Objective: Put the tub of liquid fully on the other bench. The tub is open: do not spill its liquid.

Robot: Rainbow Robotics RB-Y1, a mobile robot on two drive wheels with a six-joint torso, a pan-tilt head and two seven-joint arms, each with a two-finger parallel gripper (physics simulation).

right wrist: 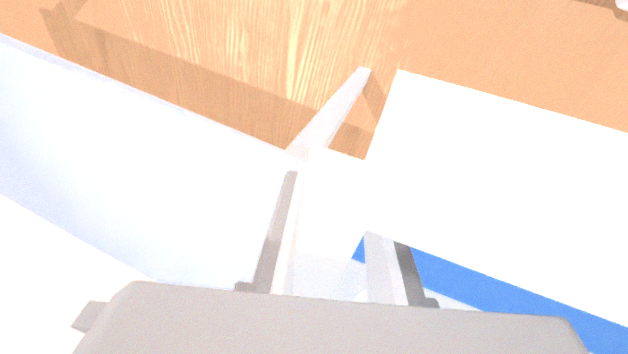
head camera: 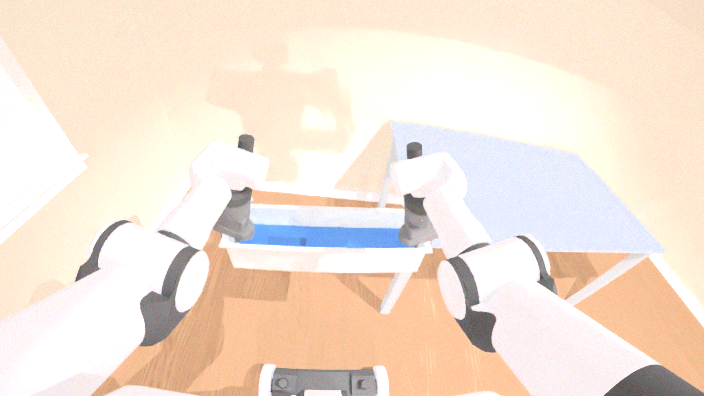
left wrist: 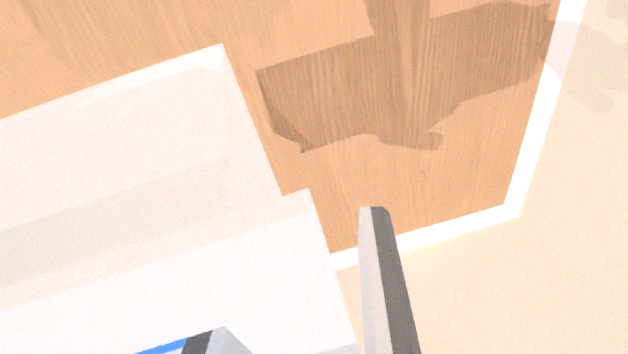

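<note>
The white open tub (head camera: 325,261) (left wrist: 125,140) (right wrist: 500,175) hangs over the floor, about level in the head view, with blue liquid (head camera: 345,237) (right wrist: 500,285) inside. My left gripper (head camera: 234,237) (left wrist: 312,226) is shut on its left end wall. My right gripper (head camera: 419,240) (right wrist: 334,187) is shut on its right end wall. The pale blue-grey bench (head camera: 540,200) (right wrist: 125,175) stands to the right, its near left corner hidden behind the right arm and gripper. The tub's right end overlaps the bench's left side in the picture; the exact gap between them cannot be told.
A bench leg (head camera: 395,295) (right wrist: 340,107) shows below the tub's right end. The wooden floor (head camera: 320,330) (left wrist: 320,175) (right wrist: 225,45) lies under the tub. A beige wall (head camera: 500,75) rises behind. A white panel-like object (head camera: 30,140) stands at the left edge of the head view.
</note>
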